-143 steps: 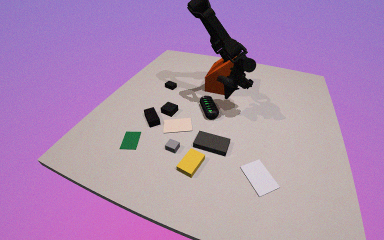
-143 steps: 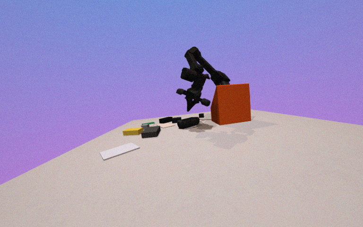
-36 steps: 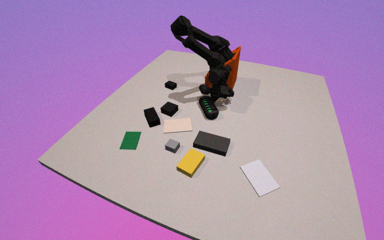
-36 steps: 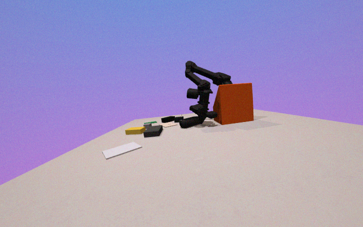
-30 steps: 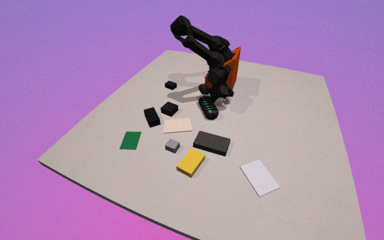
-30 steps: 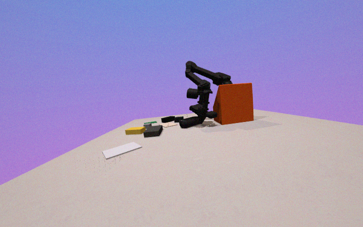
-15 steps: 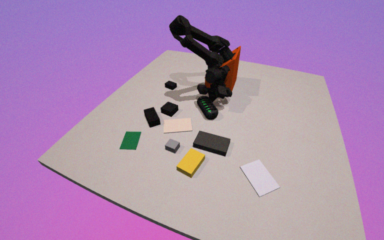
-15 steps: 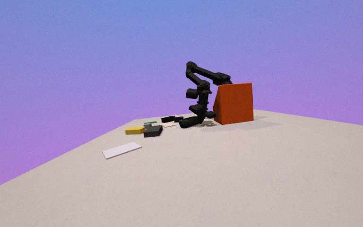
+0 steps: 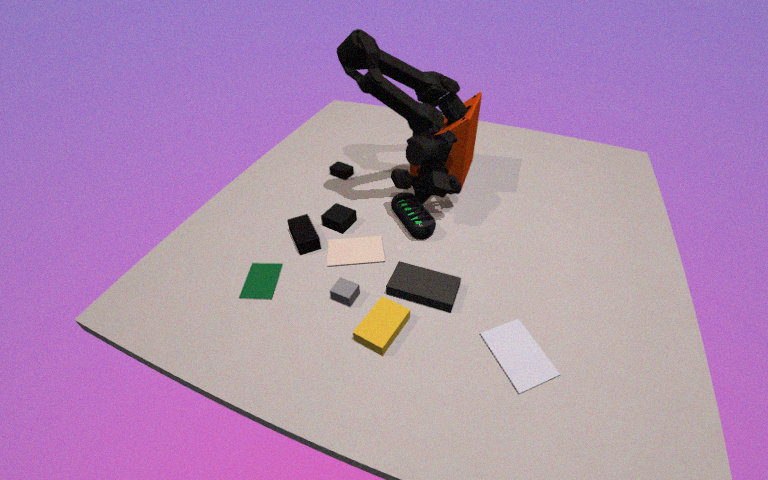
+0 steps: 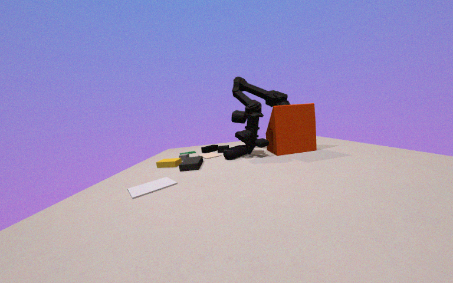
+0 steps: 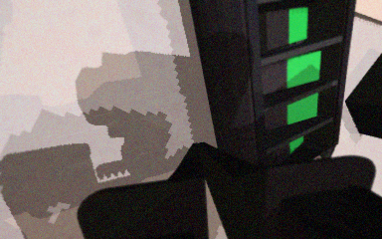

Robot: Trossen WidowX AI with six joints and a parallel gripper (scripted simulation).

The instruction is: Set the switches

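Right now the beige card is 230 mm ahead of my gripper tip and 60 mm to the right of it. Round my gripper tip: grey cube: 360 mm ahead, 10 mm above; yellow block: 390 mm ahead, 110 mm to the left, 10 mm above; dark grey box: 260 mm ahead, 140 mm to the left, 10 mm above.
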